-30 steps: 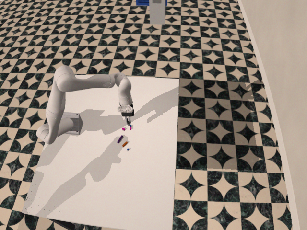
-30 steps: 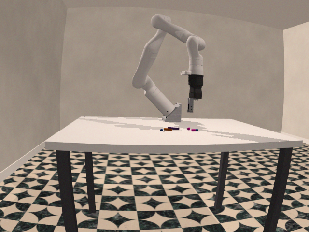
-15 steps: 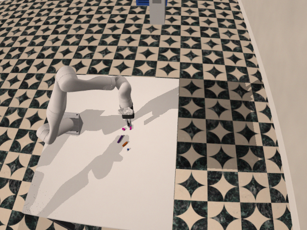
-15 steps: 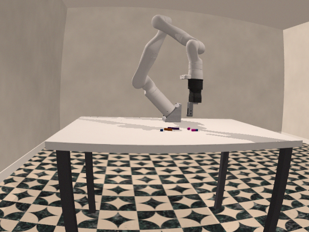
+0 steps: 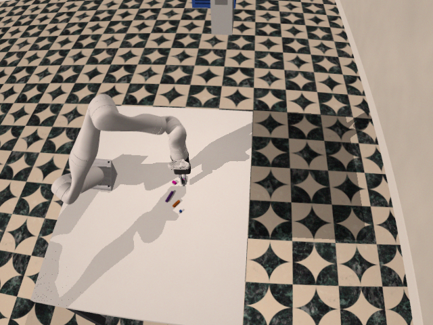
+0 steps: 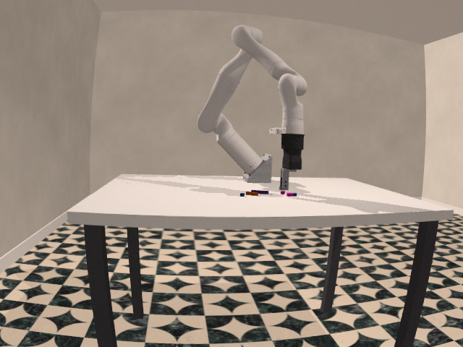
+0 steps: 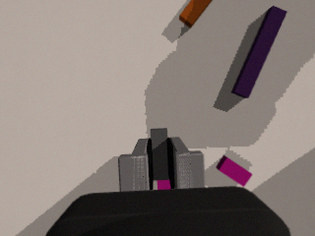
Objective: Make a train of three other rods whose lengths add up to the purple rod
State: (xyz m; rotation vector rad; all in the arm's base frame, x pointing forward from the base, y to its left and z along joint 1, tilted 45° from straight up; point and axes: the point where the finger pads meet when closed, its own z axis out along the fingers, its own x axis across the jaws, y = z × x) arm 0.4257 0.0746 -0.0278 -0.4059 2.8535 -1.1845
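Now: the purple rod 50 mm behind my hand, 80 mm to the right of it and 40 mm below it. The rest, counted from my hand: grey rod: 20 mm below; then orange rod: 10 mm behind, 100 mm to the right, 40 mm below.
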